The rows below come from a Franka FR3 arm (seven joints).
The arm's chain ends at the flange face. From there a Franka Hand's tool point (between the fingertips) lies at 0.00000 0.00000 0.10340 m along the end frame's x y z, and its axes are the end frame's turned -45 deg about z.
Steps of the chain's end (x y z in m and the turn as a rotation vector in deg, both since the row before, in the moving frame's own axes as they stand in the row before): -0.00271, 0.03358, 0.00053, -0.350, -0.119, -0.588; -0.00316, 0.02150, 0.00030, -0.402, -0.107, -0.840
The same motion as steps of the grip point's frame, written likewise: -0.02626, 0.02213, 0.00053, -0.163, -0.332, -0.588; -0.01808, 0.01335, 0.00030, -0.209, -0.360, -0.840
